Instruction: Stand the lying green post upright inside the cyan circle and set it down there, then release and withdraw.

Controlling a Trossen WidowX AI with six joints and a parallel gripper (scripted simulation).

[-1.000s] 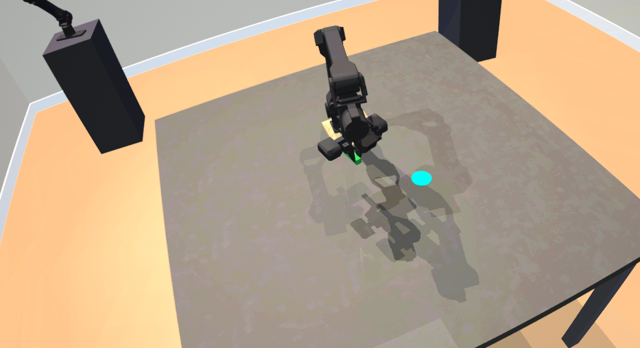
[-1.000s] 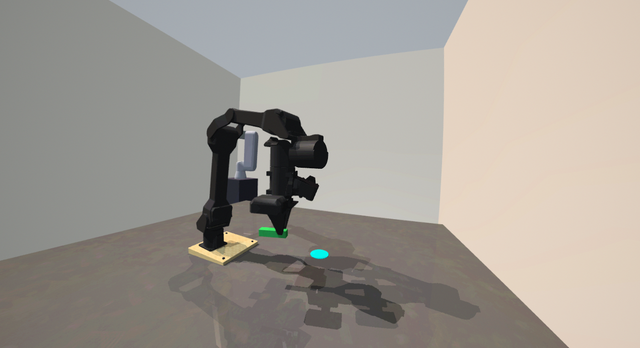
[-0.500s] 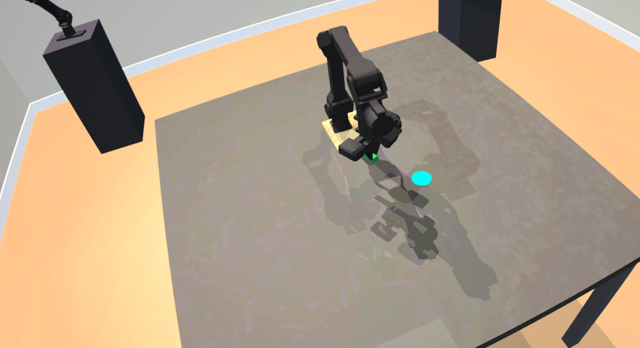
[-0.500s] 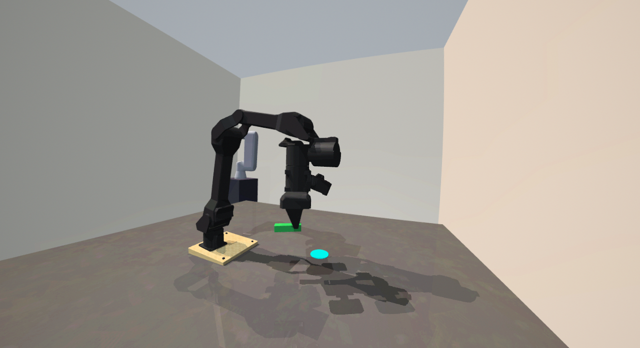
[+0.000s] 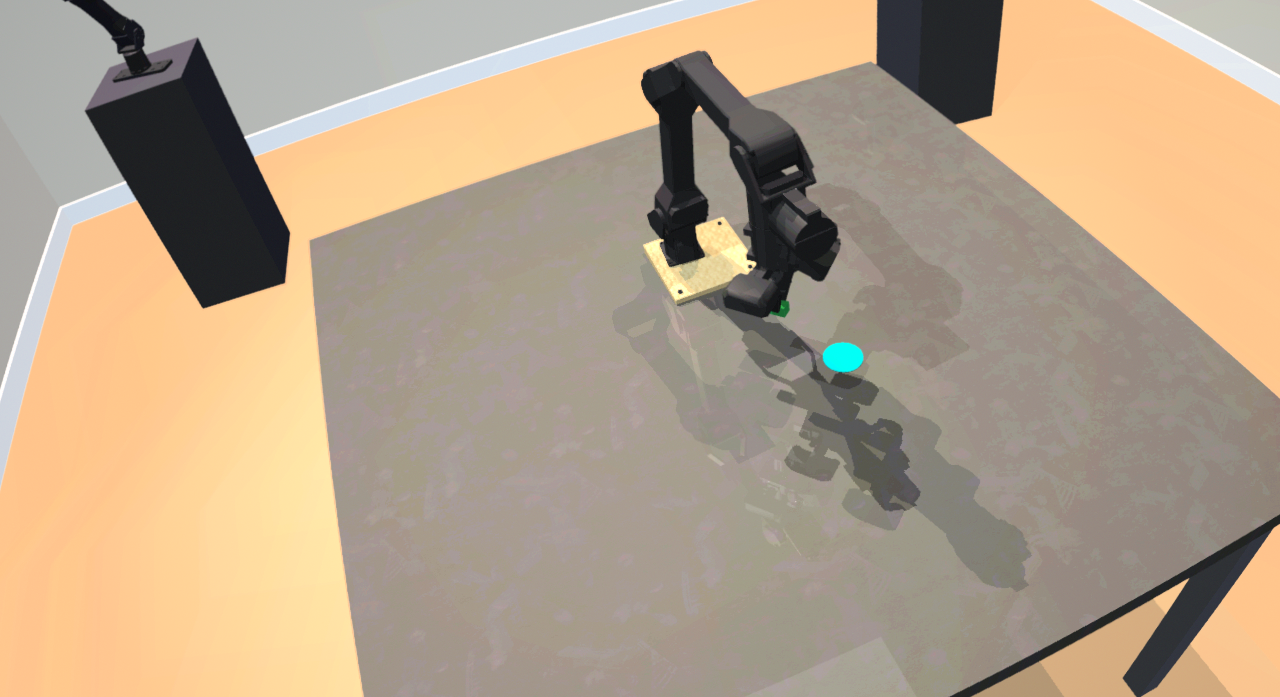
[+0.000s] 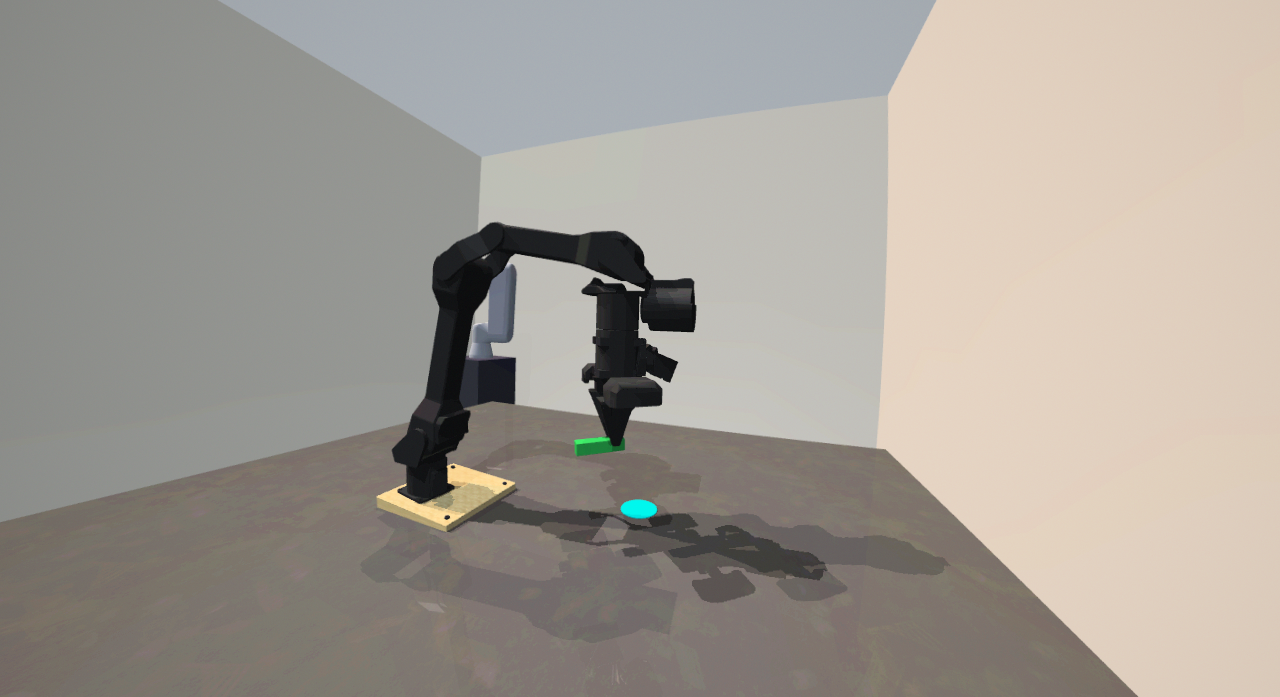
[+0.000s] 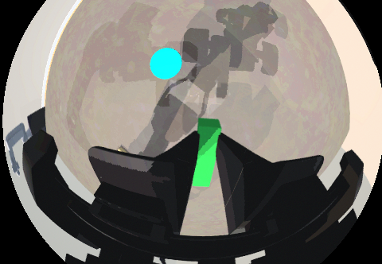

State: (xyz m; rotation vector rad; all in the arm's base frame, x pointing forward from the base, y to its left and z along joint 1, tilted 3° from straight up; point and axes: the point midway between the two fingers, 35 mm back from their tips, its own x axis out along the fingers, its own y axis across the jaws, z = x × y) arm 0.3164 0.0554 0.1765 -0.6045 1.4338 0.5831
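Right now the cyan circle is 100 mm to the left of my gripper tip and 140 mm below it. The rest, counted from my gripper tip: green post 10 mm behind, 10 mm to the right.
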